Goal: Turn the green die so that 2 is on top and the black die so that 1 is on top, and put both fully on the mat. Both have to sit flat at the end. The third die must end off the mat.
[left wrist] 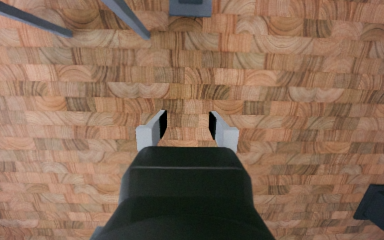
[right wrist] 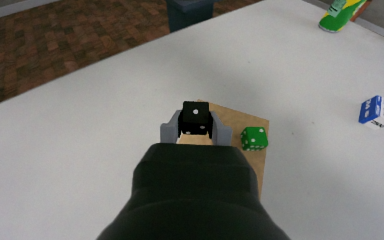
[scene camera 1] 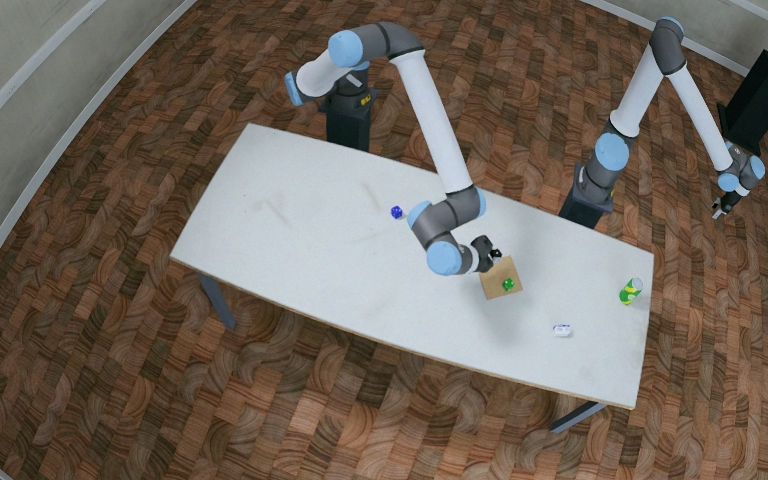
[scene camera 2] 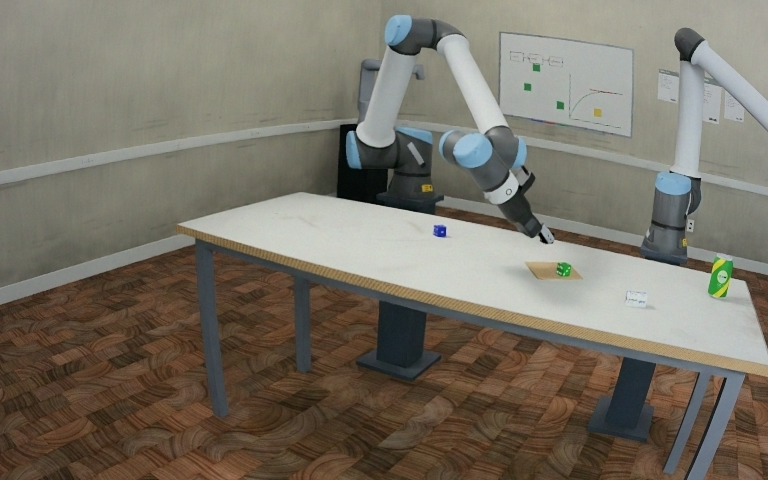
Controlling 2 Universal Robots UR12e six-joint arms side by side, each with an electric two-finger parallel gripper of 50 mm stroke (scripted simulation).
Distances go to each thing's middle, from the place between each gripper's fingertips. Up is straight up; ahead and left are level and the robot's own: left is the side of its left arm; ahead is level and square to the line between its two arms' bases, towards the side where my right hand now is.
Now: the black die (right wrist: 195, 115) 10 mm to the left of my right hand (scene camera 2: 547, 239), 10 mm below it and 10 mm behind it. The rest, counted from my right hand: tan mat (scene camera 1: 492, 281) (90 mm below, 50 mm to the left, 20 mm ahead).
Now: the tan mat 920 mm to the right of my left hand, 590 mm ahead of it and 180 mm below it. The rest, counted from my left hand: black die: 960 mm to the right, 560 mm ahead, 100 mm below.
